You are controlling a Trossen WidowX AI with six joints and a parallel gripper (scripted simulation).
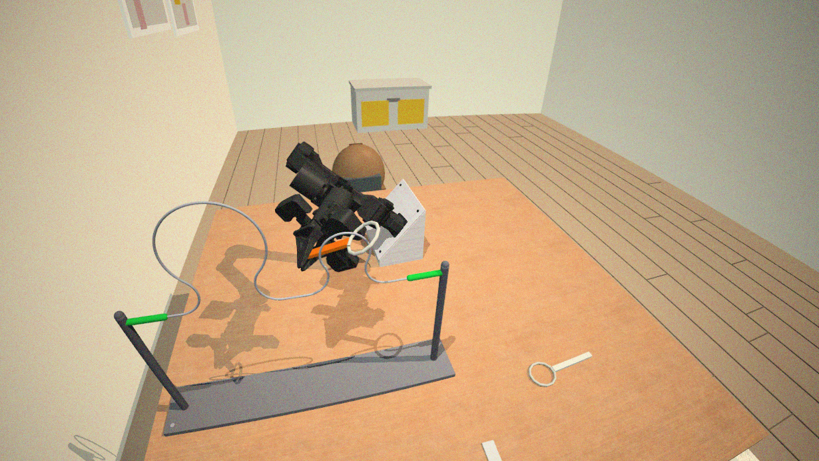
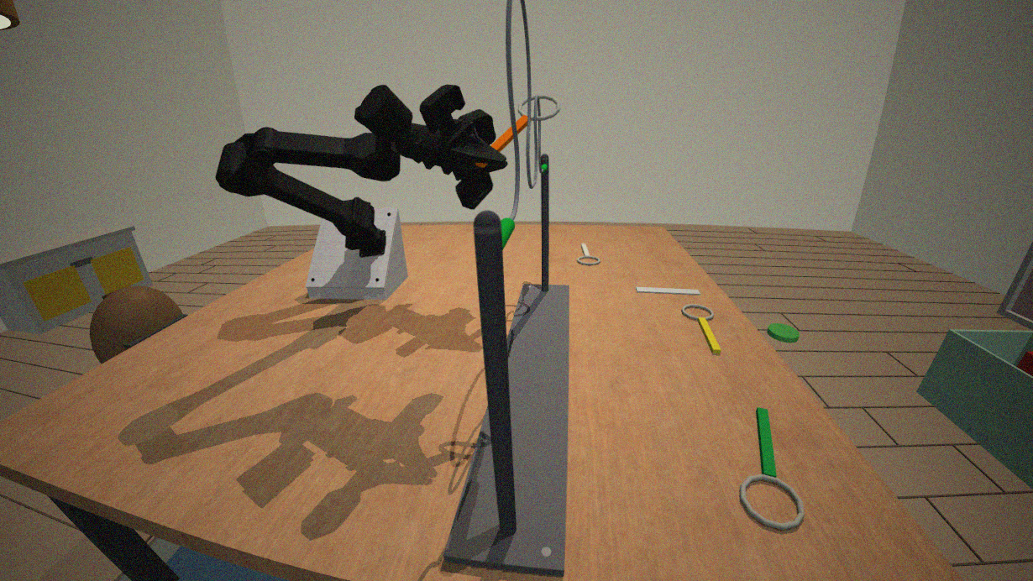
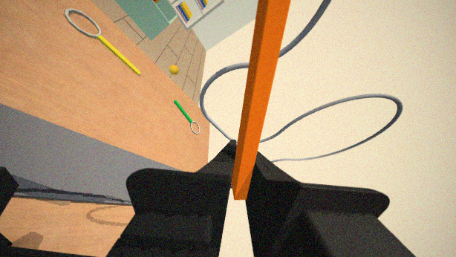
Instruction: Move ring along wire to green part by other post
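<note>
The orange-handled ring lies 3 cm ahead of my gripper tip, 7 cm to the left of it and 5 cm above it. Also, from my gripper tip: white strip 37 cm ahead, 25 cm to the left, 31 cm below; green-handled ring 30 cm ahead, 25 cm to the right, 31 cm below; ring with handle 38 cm ahead, 9 cm to the left, 31 cm below.
</note>
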